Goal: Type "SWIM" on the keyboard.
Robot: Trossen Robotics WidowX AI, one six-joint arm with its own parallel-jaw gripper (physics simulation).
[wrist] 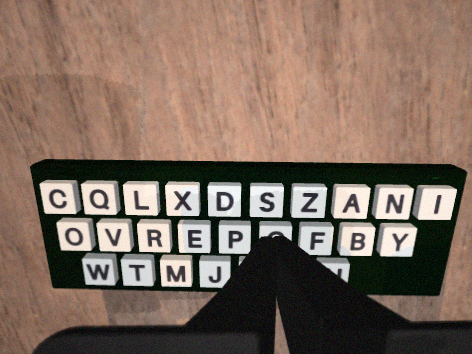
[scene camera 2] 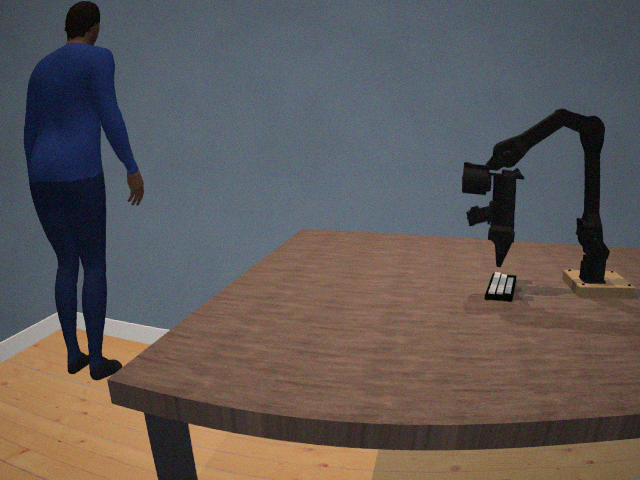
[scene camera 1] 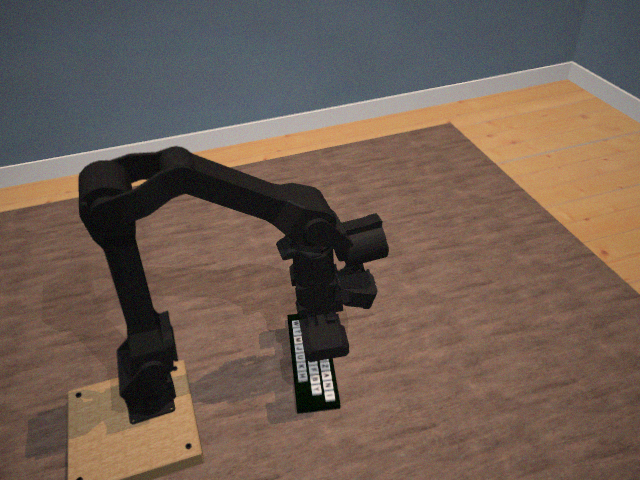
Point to a keyboard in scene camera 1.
315, 383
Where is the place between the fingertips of my gripper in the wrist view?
At 272, 248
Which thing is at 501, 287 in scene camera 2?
A keyboard.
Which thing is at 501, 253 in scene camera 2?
My gripper.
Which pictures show my gripper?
The wrist view, scene camera 2 and scene camera 1: all of them.
